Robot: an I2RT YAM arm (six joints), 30 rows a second.
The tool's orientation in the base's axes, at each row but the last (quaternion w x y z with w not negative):
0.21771 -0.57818 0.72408 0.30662
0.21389 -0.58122 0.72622 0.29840
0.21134 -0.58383 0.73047 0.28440
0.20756 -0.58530 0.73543 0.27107
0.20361 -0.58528 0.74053 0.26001
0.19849 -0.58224 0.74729 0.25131
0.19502 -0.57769 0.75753 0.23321
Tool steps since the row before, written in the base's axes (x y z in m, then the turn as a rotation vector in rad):
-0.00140 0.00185 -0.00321 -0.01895 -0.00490 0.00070
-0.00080 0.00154 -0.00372 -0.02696 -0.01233 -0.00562
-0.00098 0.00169 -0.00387 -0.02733 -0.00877 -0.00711
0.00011 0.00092 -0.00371 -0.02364 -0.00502 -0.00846
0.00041 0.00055 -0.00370 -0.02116 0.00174 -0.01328
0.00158 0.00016 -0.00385 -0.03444 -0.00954 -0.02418
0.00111 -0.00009 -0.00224 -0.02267 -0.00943 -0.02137
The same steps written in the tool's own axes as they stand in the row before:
0.00118 0.00101 0.00364 0.00746 0.01783 -0.00317
0.00153 0.00032 0.00380 0.01881 0.02336 -0.00333
0.00147 0.00057 0.00404 0.01724 0.02402 0.00015
0.00160 -0.00053 0.00343 0.01443 0.02085 0.00355
0.00173 -0.00084 0.00323 0.01163 0.01895 0.01153
0.00176 -0.00206 0.00316 0.02998 0.02805 0.01329
0.00105 -0.00138 0.00180 0.02528 0.01706 0.01137

